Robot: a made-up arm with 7 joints.
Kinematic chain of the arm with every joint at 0, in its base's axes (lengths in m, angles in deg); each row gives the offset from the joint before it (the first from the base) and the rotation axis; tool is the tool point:
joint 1: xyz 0 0 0 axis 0 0.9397 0.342
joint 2: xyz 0 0 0 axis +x
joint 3: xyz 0 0 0 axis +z
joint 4: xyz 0.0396 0 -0.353 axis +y
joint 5: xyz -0.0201 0 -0.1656 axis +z
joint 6: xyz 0 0 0 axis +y
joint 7: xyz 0 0 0 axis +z
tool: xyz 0 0 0
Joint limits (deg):
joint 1: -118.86..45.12
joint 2: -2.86..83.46
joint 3: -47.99..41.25
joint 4: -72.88..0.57
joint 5: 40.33..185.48
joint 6: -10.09..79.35
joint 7: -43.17..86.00
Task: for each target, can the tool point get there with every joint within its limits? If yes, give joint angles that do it. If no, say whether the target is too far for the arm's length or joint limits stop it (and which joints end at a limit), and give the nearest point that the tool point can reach.
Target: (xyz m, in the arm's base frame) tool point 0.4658 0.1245 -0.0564
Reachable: yes | joints -58.32 25.30 18.93 -59.80 128.75 54.10 18.67
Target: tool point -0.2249 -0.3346 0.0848
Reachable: no: joint limits stop it (at a limit: joint 1, joint 2, joint 4) | nearest point 0.2289 -0.3699 0.1575 | short by 0.461 m
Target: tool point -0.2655 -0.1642 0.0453
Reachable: no: joint limits stop it (at a limit: joint 1, joint 2, joint 3, joint 4) | nearest point -0.3264 -0.0838 -0.3943 | short by 0.451 m
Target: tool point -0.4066 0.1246 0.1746
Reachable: no: joint limits stop it (at a limit: joint 1, joint 3, joint 4) | nearest point -0.2683 0.4177 -0.1503 | short by 0.459 m
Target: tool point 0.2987 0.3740 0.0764
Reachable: yes | joints -45.08 72.84 9.27 -60.26 121.85 15.47 53.63
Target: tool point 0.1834 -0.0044 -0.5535
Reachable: no: too far | nearest point 0.1642 -0.0039 -0.4955 | short by 0.061 m
